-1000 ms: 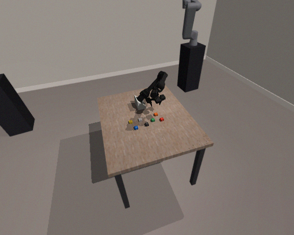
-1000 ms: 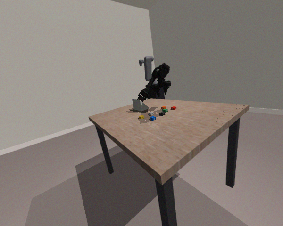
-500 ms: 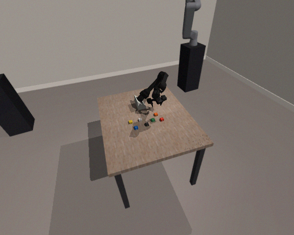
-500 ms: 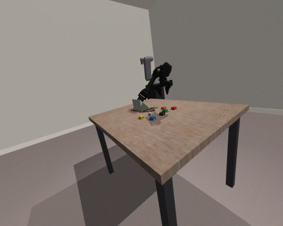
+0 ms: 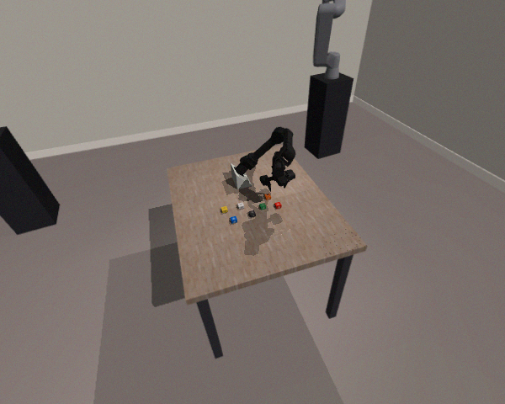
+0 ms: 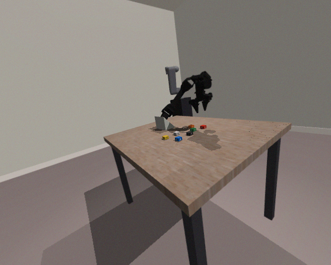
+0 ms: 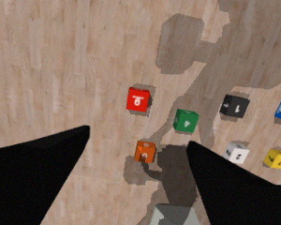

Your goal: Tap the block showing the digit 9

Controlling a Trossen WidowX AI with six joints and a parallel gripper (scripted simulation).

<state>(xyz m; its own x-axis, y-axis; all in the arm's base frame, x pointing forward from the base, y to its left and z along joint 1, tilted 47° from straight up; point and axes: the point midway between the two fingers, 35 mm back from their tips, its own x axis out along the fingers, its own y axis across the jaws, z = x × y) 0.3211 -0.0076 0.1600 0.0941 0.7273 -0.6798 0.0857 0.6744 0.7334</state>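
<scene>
Right now my gripper tip is 11 cm above the red block. Round my gripper tip: green block 11 cm below, 8 cm to the right, 3 cm behind; then black block 16 cm to the right, 11 cm below, 1 cm ahead; then orange block 11 cm below, 9 cm behind, 2 cm to the right.
</scene>
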